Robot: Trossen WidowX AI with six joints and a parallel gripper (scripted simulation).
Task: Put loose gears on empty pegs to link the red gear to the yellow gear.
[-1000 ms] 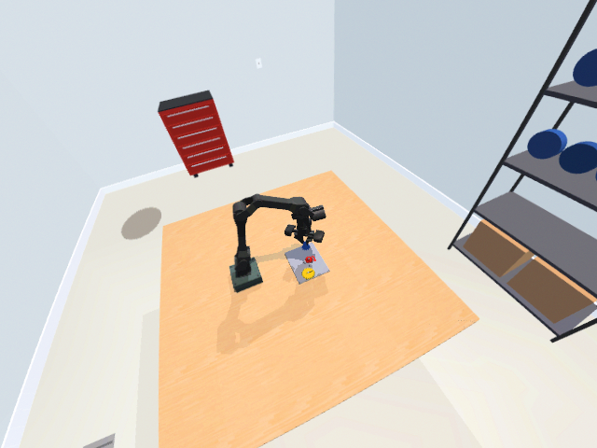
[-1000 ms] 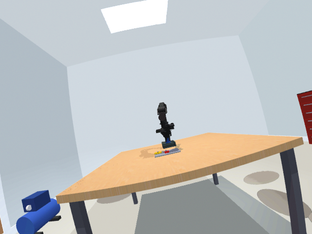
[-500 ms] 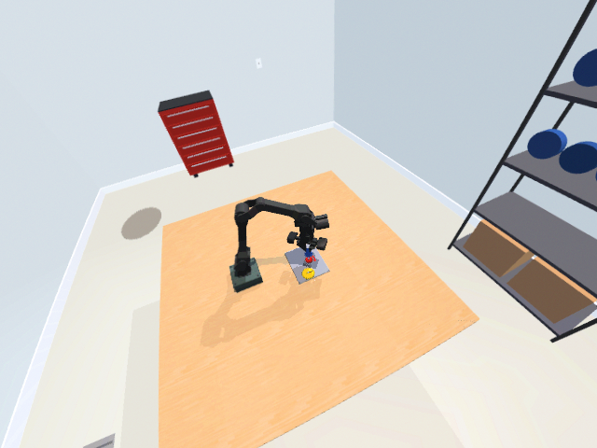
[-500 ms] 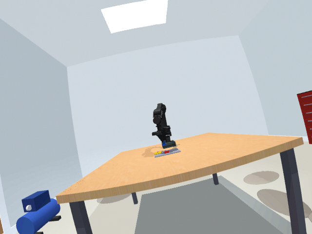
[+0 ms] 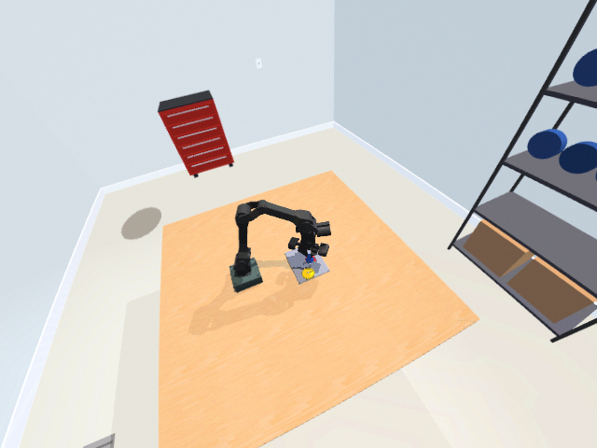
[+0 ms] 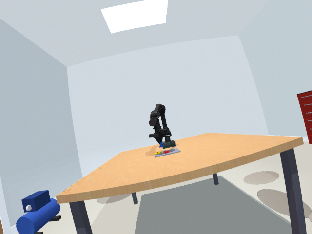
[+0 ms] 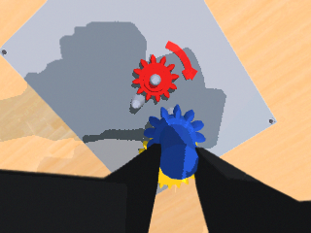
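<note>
Right now the red gear is 7 cm below my gripper tip and 4 cm to the left of it. Round my gripper tip: yellow gear (7 cm below, 4 cm to the right, 2 cm behind); blue gear (1 cm below); red arrow (8 cm below, 4 cm to the left, 3 cm ahead).
</note>
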